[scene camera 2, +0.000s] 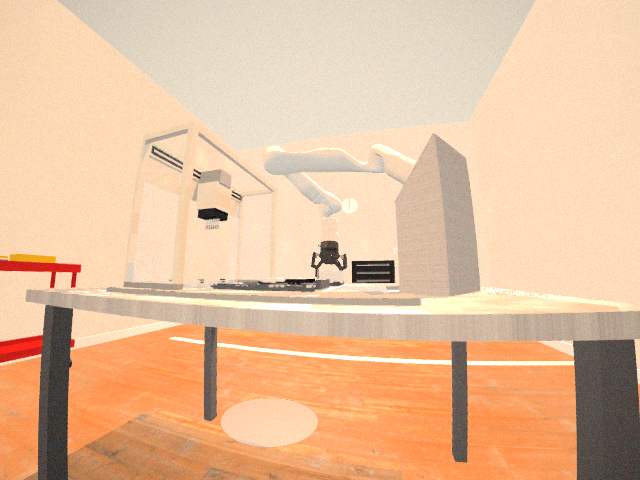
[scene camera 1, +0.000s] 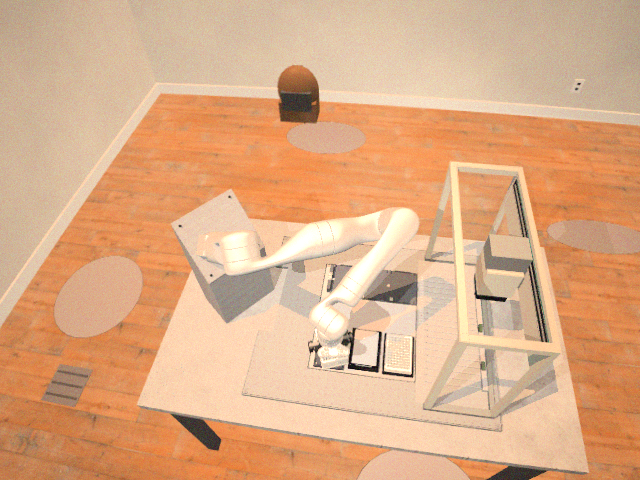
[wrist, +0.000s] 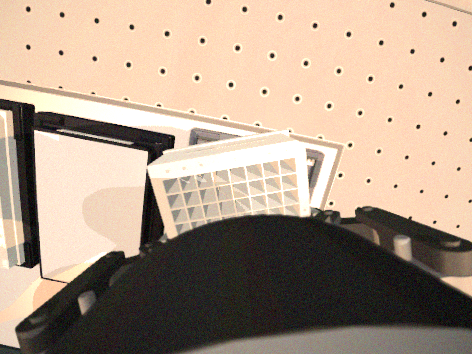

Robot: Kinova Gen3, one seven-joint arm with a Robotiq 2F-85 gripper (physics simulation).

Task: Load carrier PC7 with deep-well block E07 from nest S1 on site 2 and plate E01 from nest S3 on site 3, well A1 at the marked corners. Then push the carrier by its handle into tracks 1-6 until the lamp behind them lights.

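Observation:
A white deep-well block stands at the left of the front row of nests, turned slightly against the grey nest frame. Its label cannot be read. My gripper points down over it, with its fingers spread wide and against the block's two sides; the dark gripper body hides the block's near part. A black-framed nest with a flat pale surface is beside it. A white well plate sits in the right-hand nest. Carrier PC7, plate E01 and tracks 1-6 cannot be identified by label.
A dark tray area lies behind the nests. A pale gantry frame with a hanging pipetting head stands at the right in scene camera 1. A grey slanted housing stands at the arm's base.

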